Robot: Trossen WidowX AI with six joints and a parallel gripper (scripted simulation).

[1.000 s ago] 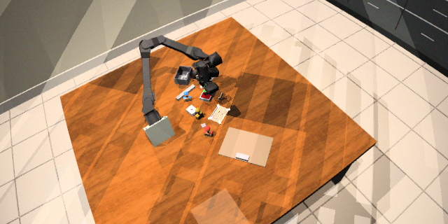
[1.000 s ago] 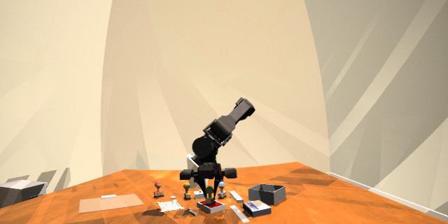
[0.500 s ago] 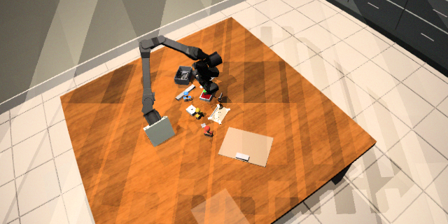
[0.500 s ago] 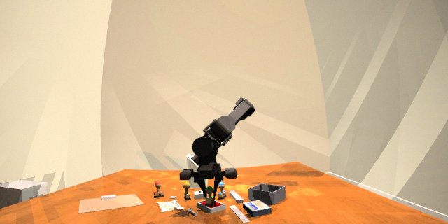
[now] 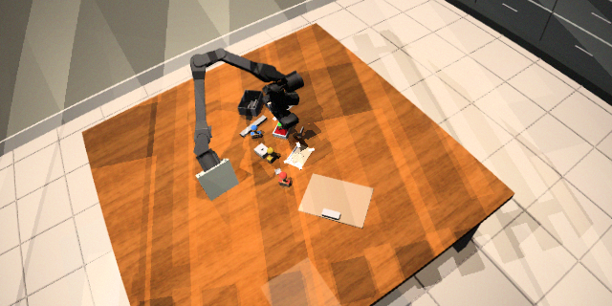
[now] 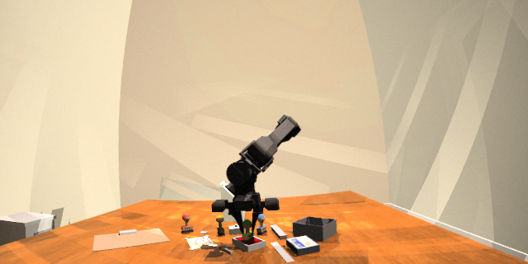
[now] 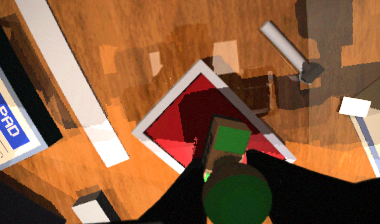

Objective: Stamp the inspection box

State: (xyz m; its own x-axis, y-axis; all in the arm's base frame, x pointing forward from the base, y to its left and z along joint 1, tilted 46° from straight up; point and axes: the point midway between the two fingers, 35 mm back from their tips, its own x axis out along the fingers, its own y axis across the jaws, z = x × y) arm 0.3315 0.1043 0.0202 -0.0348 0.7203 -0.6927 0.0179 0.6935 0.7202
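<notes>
Now: the red ink pad 3 cm below my gripper tip. The rest, counted from my gripper tip: bolt (4 cm ahead, 6 cm to the right, 3 cm below); blue-knobbed stamp (11 cm behind, 4 cm to the left, 2 cm below); green-knobbed stamp (right at my gripper tip).
</notes>
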